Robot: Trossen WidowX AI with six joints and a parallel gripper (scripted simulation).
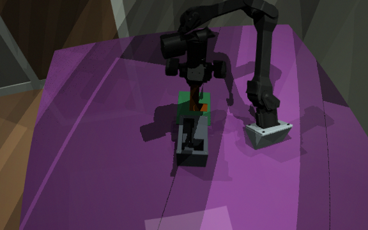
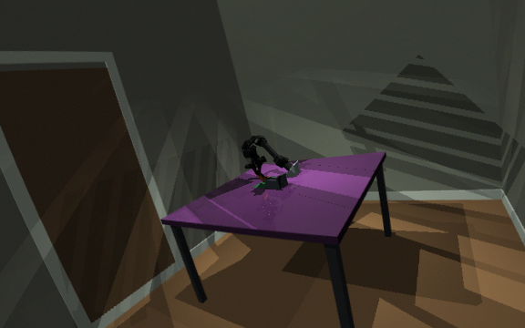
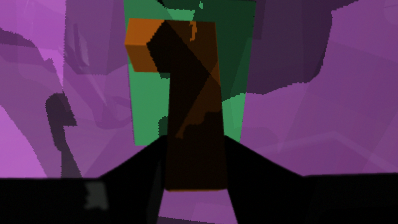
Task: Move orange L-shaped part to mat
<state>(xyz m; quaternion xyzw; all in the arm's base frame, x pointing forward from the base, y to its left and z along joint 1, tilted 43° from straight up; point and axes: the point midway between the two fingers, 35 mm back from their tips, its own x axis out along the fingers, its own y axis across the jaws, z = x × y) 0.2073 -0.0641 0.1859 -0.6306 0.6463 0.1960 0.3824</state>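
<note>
My gripper tip is 20 mm to the right of the green mat and 110 mm above it. Also, from my gripper tip: orange L-shaped part (10 mm behind, 30 mm to the left, 30 mm below).
</note>
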